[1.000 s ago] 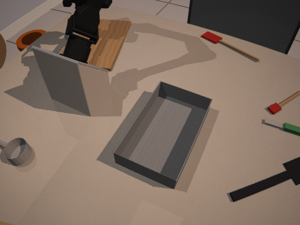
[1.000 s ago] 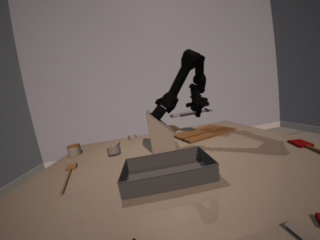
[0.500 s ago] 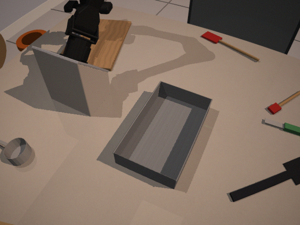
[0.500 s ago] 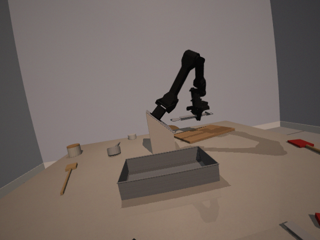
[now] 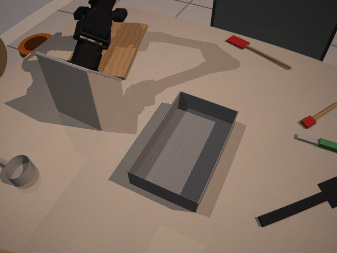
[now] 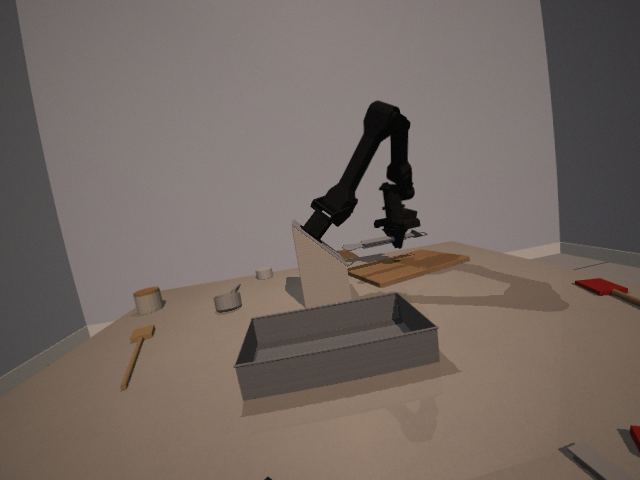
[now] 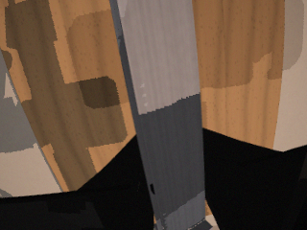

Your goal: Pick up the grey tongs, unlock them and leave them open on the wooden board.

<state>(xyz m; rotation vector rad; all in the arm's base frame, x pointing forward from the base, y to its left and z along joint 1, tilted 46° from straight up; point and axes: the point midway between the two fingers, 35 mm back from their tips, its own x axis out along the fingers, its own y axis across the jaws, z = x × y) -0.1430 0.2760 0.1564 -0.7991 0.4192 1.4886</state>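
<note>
Right now my gripper tip is 60 mm above the wooden board and 10 mm to the right of it. Also, from my gripper tip: roasting tin (450 mm ahead, 320 mm to the right, 40 mm below); black spatula (830 mm ahead, 330 mm to the right, 70 mm below); green-handled tool (820 mm ahead, 140 mm to the right, 60 mm below).
</note>
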